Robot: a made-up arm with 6 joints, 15 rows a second.
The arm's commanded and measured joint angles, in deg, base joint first. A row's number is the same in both.
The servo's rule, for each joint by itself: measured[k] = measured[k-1] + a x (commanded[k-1-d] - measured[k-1]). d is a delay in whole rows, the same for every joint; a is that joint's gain. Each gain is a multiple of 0.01, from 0.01 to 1. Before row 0 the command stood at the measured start. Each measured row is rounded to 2 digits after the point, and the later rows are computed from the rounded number. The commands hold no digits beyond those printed.
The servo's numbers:
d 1
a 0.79 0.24 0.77 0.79 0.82 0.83
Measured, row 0:
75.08 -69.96 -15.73 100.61 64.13 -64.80
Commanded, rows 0 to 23:
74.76 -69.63 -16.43 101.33 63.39 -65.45
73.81 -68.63 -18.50 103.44 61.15 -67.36
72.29 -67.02 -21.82 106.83 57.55 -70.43
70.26 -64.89 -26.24 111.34 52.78 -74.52
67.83 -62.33 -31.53 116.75 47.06 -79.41
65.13 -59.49 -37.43 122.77 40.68 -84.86
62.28 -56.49 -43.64 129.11 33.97 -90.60
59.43 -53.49 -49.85 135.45 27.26 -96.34
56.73 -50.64 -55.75 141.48 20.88 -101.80
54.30 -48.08 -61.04 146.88 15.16 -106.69
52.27 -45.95 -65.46 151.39 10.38 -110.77
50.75 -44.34 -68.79 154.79 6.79 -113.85
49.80 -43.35 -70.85 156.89 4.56 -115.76
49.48 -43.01 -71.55 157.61 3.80 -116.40
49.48 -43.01 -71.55 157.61 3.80 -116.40
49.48 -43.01 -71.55 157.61 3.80 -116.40
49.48 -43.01 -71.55 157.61 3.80 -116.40
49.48 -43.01 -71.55 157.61 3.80 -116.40
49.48 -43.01 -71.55 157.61 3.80 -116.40
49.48 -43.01 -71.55 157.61 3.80 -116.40
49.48 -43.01 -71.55 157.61 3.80 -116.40
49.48 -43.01 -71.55 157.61 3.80 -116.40
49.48 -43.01 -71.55 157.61 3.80 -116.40
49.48 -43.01 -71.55 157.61 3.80 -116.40
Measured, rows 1 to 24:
75.08 -69.96 -15.73 100.61 64.13 -64.80
74.83 -69.88 -16.27 101.18 63.52 -65.34
74.02 -69.58 -17.99 102.97 61.58 -67.02
72.65 -68.97 -20.94 106.02 58.28 -69.85
70.76 -67.99 -25.02 110.22 53.77 -73.73
68.45 -66.63 -30.03 115.38 48.27 -78.44
65.83 -64.92 -35.73 121.22 42.05 -83.77
63.03 -62.90 -41.82 127.45 35.42 -89.44
60.19 -60.64 -48.00 133.77 28.73 -95.17
57.46 -58.24 -53.97 139.86 22.29 -100.67
54.96 -55.80 -59.41 145.41 16.44 -105.67
52.83 -53.44 -64.07 150.13 11.47 -109.90
51.19 -51.26 -67.70 153.81 7.63 -113.18
50.09 -49.36 -70.13 156.24 5.11 -115.32
49.61 -47.84 -71.22 157.32 4.04 -116.22
49.51 -46.68 -71.47 157.55 3.84 -116.37
49.49 -45.80 -71.53 157.60 3.81 -116.39
49.48 -45.13 -71.55 157.61 3.80 -116.40
49.48 -44.62 -71.55 157.61 3.80 -116.40
49.48 -44.23 -71.55 157.61 3.80 -116.40
49.48 -43.94 -71.55 157.61 3.80 -116.40
49.48 -43.72 -71.55 157.61 3.80 -116.40
49.48 -43.55 -71.55 157.61 3.80 -116.40
49.48 -43.42 -71.55 157.61 3.80 -116.40

